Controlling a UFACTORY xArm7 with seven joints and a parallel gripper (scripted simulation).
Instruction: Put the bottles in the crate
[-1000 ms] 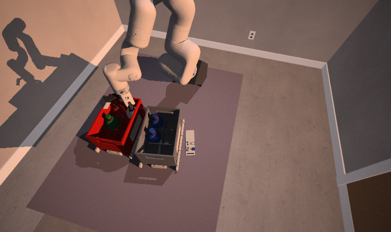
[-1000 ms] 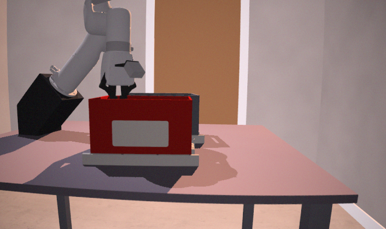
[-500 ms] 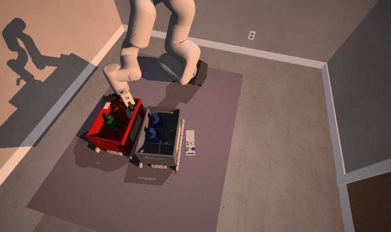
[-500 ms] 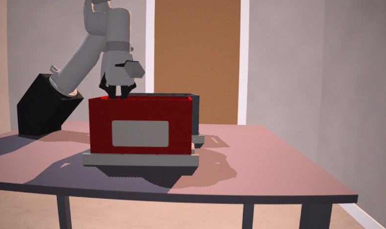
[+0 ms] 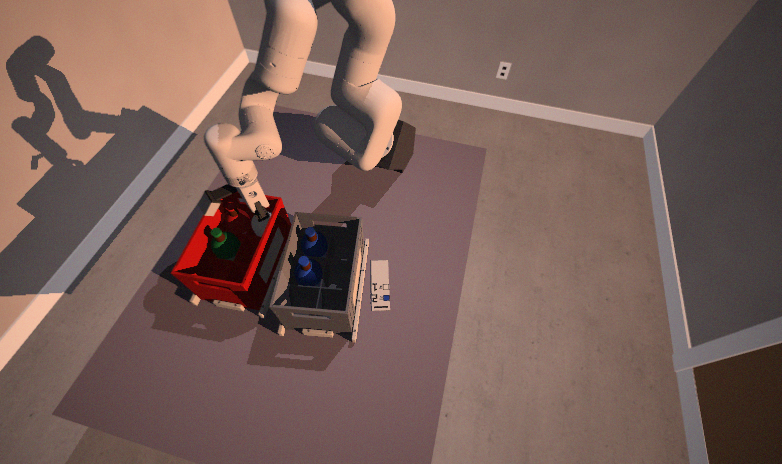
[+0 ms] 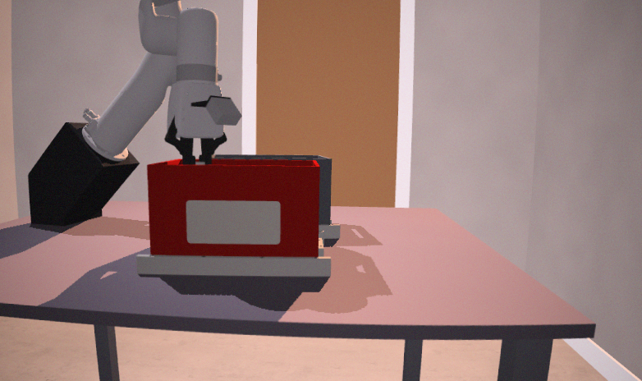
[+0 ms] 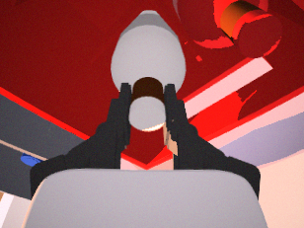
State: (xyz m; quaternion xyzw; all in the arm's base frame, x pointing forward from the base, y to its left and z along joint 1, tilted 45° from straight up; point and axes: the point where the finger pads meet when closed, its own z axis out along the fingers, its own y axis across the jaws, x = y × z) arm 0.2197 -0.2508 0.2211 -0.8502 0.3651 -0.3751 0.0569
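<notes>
Right now the white bottle is 7 cm below my hand. Also, from my hand: red bottle 1 cm behind, 9 cm to the right, 8 cm below; then red crate 8 cm ahead, 5 cm to the right, 8 cm below; then green bottle 7 cm ahead, 10 cm to the right, 8 cm below.
</notes>
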